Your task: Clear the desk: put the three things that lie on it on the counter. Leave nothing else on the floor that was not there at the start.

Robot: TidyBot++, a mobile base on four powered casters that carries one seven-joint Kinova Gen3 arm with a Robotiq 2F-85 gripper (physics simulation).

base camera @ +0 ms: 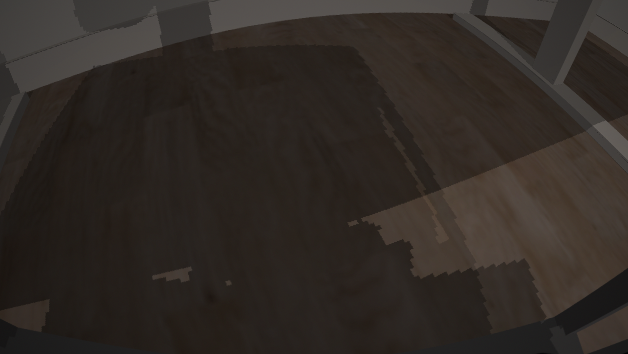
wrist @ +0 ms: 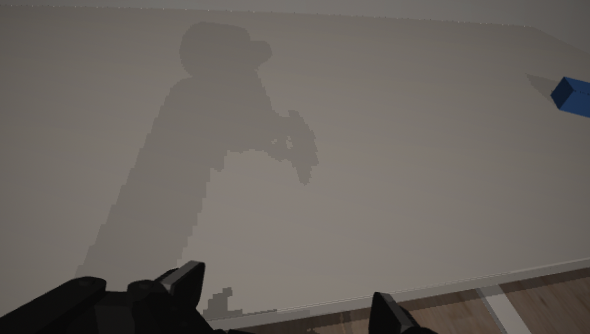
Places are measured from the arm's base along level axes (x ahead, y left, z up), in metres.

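Pixels of known places: gripper, fingertip midpoint: [wrist: 286, 296].
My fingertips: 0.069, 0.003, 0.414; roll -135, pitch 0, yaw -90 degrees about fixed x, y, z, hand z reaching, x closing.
For each thing: its top centre in the pictures, then the offset to it from my fingertips, as dx, dy, dz. "spot": a spot on its surface instead. Level surfaces: height alone.
- blue block-like thing, surface spot: [wrist: 574, 97] spot: +0.458, -0.444, -0.063
- pale desk top, its level: dz -0.091
- desk leg, surface spot: [base camera: 564, 42] spot: +0.622, -0.627, -0.675
- wooden floor, its level: dz -0.811
A blue block-like thing [wrist: 574, 97] lies on the pale desk top [wrist: 425, 175] at the right edge of the wrist view; part of it is cut off by the frame. My gripper [wrist: 286, 296] is open, with nothing between its fingers, above the desk's near edge. The blue thing is well ahead and to the right of it. The other things of the task and the counter cannot be made out in these views.
In the base camera view, a desk leg [base camera: 564, 42] rises from a long foot bar [base camera: 529, 64] on the right. Another bar [base camera: 12, 117] shows at the left edge. A pale baseboard [base camera: 320, 7] runs along the back of the wooden floor [base camera: 525, 215]. Shadows cover much of the floor.
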